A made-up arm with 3 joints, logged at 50 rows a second.
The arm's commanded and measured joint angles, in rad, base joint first. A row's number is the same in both.
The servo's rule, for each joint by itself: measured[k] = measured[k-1] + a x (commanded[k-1-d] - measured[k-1]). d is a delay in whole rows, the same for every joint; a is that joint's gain. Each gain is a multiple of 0.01, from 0.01 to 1. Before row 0 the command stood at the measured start. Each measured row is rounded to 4 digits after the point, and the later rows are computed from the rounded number. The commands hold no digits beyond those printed.
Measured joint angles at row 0:
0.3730 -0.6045 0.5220
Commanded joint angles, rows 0 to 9:
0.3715 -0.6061 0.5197
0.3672 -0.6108 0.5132
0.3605 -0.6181 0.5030
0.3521 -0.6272 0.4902
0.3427 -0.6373 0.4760
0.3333 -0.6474 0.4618
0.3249 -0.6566 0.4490
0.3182 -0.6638 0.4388
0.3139 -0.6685 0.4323
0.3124 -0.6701 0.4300
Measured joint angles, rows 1 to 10:
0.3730 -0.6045 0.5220
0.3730 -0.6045 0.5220
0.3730 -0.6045 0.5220
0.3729 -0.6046 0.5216
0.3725 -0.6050 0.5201
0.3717 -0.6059 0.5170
0.3703 -0.6074 0.5122
0.3684 -0.6095 0.5057
0.3659 -0.6122 0.4978
0.3630 -0.6153 0.4890
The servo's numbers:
d 3
a 0.07 0.07 0.18

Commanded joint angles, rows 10 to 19:
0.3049 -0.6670 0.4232
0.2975 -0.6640 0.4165
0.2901 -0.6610 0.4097
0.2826 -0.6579 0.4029
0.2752 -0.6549 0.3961
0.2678 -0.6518 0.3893
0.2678 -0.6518 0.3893
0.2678 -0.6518 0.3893
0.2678 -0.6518 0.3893
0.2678 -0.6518 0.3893
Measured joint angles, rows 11 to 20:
0.3599 -0.6187 0.4800
0.3567 -0.6222 0.4714
0.3536 -0.6256 0.4639
0.3502 -0.6285 0.4566
0.3465 -0.6310 0.4494
0.3426 -0.6331 0.4423
0.3384 -0.6348 0.4352
0.3340 -0.6362 0.4282
0.3294 -0.6373 0.4212
0.3251 -0.6383 0.4155

